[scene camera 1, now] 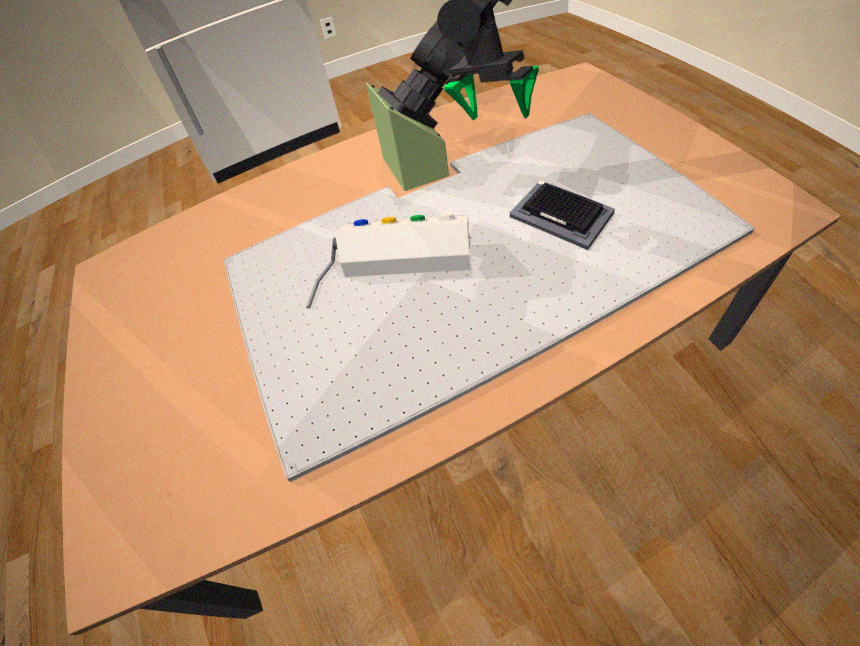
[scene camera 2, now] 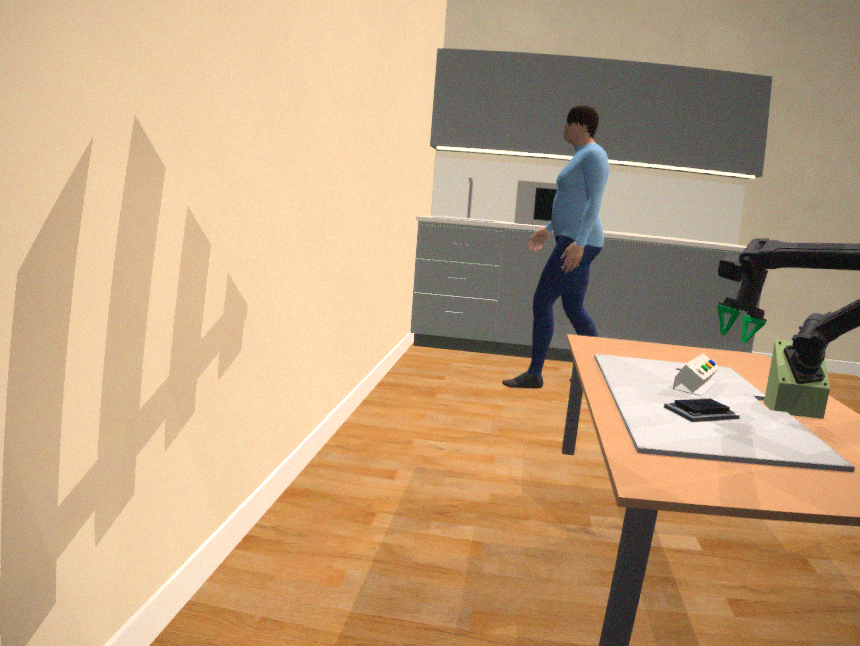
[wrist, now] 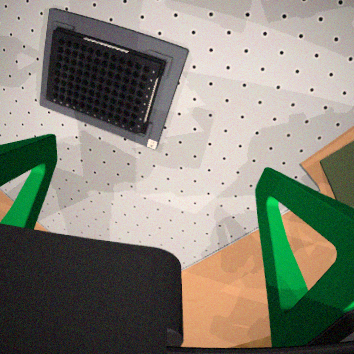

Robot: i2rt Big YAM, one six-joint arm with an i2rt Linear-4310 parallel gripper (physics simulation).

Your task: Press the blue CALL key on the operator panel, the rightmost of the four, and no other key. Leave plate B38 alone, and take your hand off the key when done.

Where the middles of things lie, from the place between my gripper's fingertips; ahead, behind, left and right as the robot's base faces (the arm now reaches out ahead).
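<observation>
Relative to the black well plate (scene camera 1: 568, 210), my hand is 7 cm to the right of it, 9 cm short of it and 17 cm above it. Black well plate on holder (scene camera 1: 585, 241): 18 cm below my hand, 9 cm ahead of it and 7 cm to the left of it.
</observation>
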